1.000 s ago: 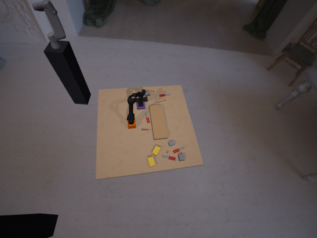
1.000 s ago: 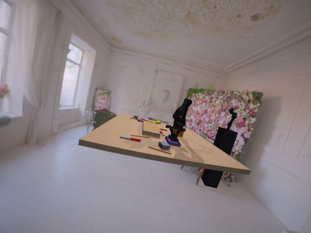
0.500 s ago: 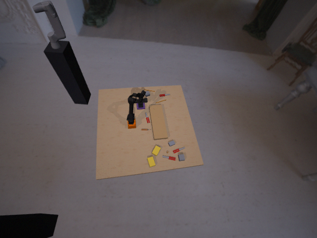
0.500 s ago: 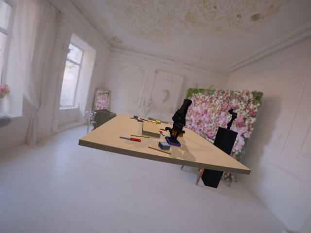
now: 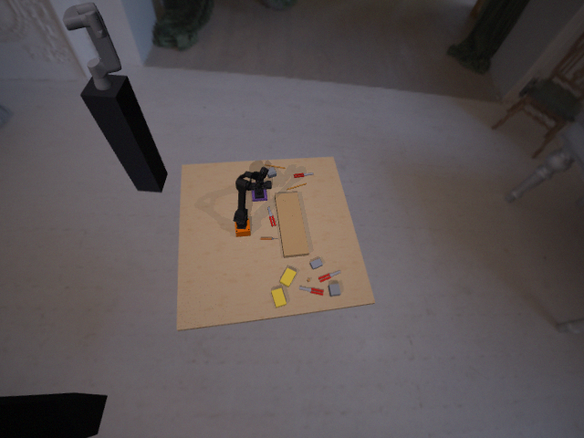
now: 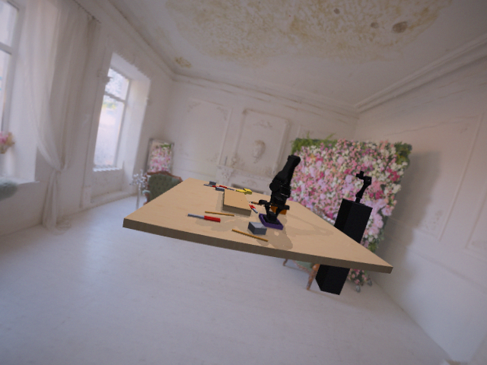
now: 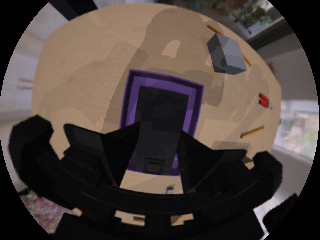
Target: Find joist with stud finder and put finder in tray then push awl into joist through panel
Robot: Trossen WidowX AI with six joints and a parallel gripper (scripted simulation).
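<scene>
The purple tray lies 2 cm below my gripper tip and 1 cm to the right of it. Round my gripper tip: stud finder (2 cm to the right, 2 cm above); awl (41 cm to the right, 12 cm ahead, 2 cm below).
</scene>
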